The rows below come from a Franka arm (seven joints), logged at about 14 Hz.
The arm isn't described. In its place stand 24 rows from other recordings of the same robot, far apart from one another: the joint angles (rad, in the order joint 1, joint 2, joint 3, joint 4, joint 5, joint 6, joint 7), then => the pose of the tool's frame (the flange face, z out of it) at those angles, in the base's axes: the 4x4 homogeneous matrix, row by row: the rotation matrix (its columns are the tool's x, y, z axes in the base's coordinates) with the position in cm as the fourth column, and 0 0 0 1 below.
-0.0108, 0.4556, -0.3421, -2.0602, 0.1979, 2.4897, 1.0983 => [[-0.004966, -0.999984, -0.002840, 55.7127], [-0.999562, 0.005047, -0.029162, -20.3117], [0.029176, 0.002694, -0.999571, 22.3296], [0, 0, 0, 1]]
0.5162, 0.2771, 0.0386, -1.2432, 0.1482, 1.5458, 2.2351 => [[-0.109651, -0.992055, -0.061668, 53.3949], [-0.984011, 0.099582, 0.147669, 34.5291], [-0.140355, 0.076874, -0.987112, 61.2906], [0, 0, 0, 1]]
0.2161, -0.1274, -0.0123, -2.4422, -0.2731, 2.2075, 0.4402 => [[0.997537, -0.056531, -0.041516, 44.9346], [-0.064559, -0.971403, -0.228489, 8.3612], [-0.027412, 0.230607, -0.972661, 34.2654], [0, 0, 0, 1]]
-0.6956, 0.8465, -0.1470, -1.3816, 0.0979, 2.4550, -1.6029 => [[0.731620, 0.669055, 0.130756, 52.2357], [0.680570, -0.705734, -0.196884, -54.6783], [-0.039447, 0.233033, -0.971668, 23.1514], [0, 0, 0, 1]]
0.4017, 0.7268, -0.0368, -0.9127, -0.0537, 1.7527, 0.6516 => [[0.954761, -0.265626, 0.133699, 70.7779], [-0.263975, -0.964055, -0.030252, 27.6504], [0.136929, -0.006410, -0.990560, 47.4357], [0, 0, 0, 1]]
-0.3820, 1.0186, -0.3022, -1.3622, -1.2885, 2.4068, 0.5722 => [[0.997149, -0.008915, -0.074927, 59.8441], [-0.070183, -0.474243, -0.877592, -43.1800], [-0.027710, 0.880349, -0.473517, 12.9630], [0, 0, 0, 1]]
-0.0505, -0.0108, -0.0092, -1.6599, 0.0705, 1.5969, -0.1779 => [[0.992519, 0.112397, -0.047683, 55.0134], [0.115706, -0.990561, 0.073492, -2.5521], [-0.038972, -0.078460, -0.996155, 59.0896], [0, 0, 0, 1]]
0.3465, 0.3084, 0.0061, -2.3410, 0.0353, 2.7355, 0.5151 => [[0.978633, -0.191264, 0.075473, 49.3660], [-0.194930, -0.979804, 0.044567, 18.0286], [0.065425, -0.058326, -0.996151, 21.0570], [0, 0, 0, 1]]
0.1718, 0.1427, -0.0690, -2.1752, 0.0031, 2.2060, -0.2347 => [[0.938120, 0.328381, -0.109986, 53.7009], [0.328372, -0.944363, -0.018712, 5.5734], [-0.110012, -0.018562, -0.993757, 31.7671], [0, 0, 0, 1]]
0.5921, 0.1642, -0.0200, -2.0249, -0.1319, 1.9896, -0.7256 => [[0.195020, 0.976100, -0.095900, 47.4396], [0.954928, -0.211275, -0.208508, 29.6048], [-0.223785, -0.050914, -0.973308, 35.4069], [0, 0, 0, 1]]
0.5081, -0.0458, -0.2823, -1.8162, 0.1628, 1.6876, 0.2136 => [[0.992692, -0.021802, -0.118692, 52.3530], [-0.003689, -0.988567, 0.150738, 13.3631], [-0.120622, -0.149199, -0.981422, 54.3705], [0, 0, 0, 1]]
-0.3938, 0.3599, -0.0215, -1.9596, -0.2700, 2.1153, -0.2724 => [[0.964515, 0.040166, -0.260955, 53.6522], [0.002673, -0.989796, -0.142468, -24.9540], [-0.264015, 0.136715, -0.954780, 27.7489], [0, 0, 0, 1]]
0.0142, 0.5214, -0.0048, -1.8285, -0.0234, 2.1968, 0.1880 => [[0.975547, -0.158646, -0.152120, 63.0775], [-0.163942, -0.986205, -0.022852, 0.5277], [-0.146396, 0.047232, -0.988098, 23.5649], [0, 0, 0, 1]]
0.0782, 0.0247, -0.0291, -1.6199, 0.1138, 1.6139, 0.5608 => [[0.867092, -0.496866, -0.035706, 56.2774], [-0.490656, -0.864239, 0.111117, 3.9568], [-0.086069, -0.078829, -0.993166, 59.1838], [0, 0, 0, 1]]
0.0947, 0.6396, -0.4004, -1.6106, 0.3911, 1.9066, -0.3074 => [[0.962499, -0.161722, -0.217813, 64.3423], [-0.118951, -0.973175, 0.196927, -14.2569], [-0.243818, -0.163633, -0.955917, 25.5271], [0, 0, 0, 1]]
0.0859, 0.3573, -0.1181, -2.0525, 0.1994, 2.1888, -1.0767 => [[0.608237, 0.767646, -0.201909, 56.8829], [0.793421, -0.595368, 0.126571, -1.0457], [-0.023048, -0.237184, -0.971191, 24.7496], [0, 0, 0, 1]]
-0.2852, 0.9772, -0.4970, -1.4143, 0.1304, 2.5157, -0.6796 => [[0.998931, 0.043105, -0.016694, 58.4361], [0.033944, -0.929181, -0.368064, -46.2622], [-0.031377, 0.367104, -0.929650, 18.0369], [0, 0, 0, 1]]
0.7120, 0.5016, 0.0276, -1.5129, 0.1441, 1.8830, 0.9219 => [[0.952618, -0.233923, -0.194419, 49.6992], [-0.233420, -0.972033, 0.025824, 46.4300], [-0.195023, 0.020781, -0.980578, 36.3404], [0, 0, 0, 1]]
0.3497, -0.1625, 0.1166, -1.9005, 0.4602, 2.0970, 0.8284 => [[0.876215, -0.453990, 0.161676, 47.4139], [-0.470267, -0.732148, 0.492756, 26.7593], [-0.105336, -0.507792, -0.855016, 61.0280], [0, 0, 0, 1]]
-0.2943, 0.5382, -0.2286, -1.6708, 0.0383, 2.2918, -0.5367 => [[0.998814, 0.024209, 0.042255, 60.4959], [0.029181, -0.992183, -0.121327, -32.6147], [0.038987, 0.122417, -0.991713, 30.8180], [0, 0, 0, 1]]
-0.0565, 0.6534, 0.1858, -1.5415, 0.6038, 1.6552, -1.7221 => [[0.125556, 0.877912, -0.462068, 64.0213], [0.770289, 0.207251, 0.603077, 12.3398], [0.625213, -0.431645, -0.650224, 26.5746], [0, 0, 0, 1]]
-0.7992, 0.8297, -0.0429, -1.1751, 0.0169, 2.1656, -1.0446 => [[0.974680, 0.201990, 0.095911, 52.4594], [0.213451, -0.968269, -0.129976, -57.1709], [0.066614, 0.147157, -0.986867, 30.7667], [0, 0, 0, 1]]
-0.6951, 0.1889, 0.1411, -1.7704, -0.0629, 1.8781, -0.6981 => [[0.983133, 0.162215, -0.084472, 51.0389], [0.163867, -0.986397, 0.012959, -32.6589], [-0.081221, -0.026583, -0.996342, 44.6077], [0, 0, 0, 1]]
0.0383, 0.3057, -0.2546, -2.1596, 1.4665, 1.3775, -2.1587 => [[0.308978, 0.951065, 0.002882, 52.3553], [-0.010194, 0.000282, 0.999948, 1.2644], [0.951015, -0.308991, 0.009783, 29.8024], [0, 0, 0, 1]]
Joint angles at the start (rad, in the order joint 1, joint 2, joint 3, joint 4, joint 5, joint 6, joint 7):
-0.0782, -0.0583, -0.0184, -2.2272, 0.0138, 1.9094, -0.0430
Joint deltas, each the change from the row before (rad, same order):
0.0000, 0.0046, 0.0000, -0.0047, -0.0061, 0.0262, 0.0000
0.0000, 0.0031, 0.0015, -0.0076, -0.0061, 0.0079, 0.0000
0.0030, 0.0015, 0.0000, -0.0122, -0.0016, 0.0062, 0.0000
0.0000, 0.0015, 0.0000, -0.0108, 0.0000, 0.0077, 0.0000
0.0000, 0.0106, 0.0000, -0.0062, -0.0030, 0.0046, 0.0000
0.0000, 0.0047, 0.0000, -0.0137, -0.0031, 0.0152, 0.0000
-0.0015, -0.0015, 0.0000, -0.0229, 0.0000, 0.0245, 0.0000
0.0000, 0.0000, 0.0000, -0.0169, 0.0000, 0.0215, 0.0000
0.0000, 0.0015, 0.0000, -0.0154, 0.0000, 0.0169, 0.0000
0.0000, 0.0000, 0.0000, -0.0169, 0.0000, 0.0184, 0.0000
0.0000, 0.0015, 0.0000, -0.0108, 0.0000, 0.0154, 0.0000
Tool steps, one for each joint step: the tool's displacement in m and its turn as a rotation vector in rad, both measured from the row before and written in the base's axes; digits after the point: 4 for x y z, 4 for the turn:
0.0021, -0.0007, -0.0027, -0.0069, -0.0163, 0.0032
-0.0010, 0.0004, -0.0042, -0.0049, 0.0033, 0.0050
-0.0025, 0.0016, -0.0055, -0.0006, 0.0076, 0.0039
-0.0021, 0.0002, -0.0048, 0.0004, 0.0046, 0.0000
-0.0010, -0.0001, -0.0074, -0.0014, 0.0124, 0.0018
-0.0021, 0.0000, -0.0070, -0.0022, 0.0034, 0.0020
-0.0040, -0.0003, -0.0072, -0.0002, -0.0031, -0.0014
-0.0026, 0.0003, -0.0056, -0.0003, -0.0046, 0.0001
-0.0028, 0.0003, -0.0059, 0.0000, 0.0000, 0.0001
-0.0032, 0.0003, -0.0056, -0.0001, -0.0015, 0.0001
-0.0016, 0.0002, -0.0041, -0.0003, -0.0031, 0.0001

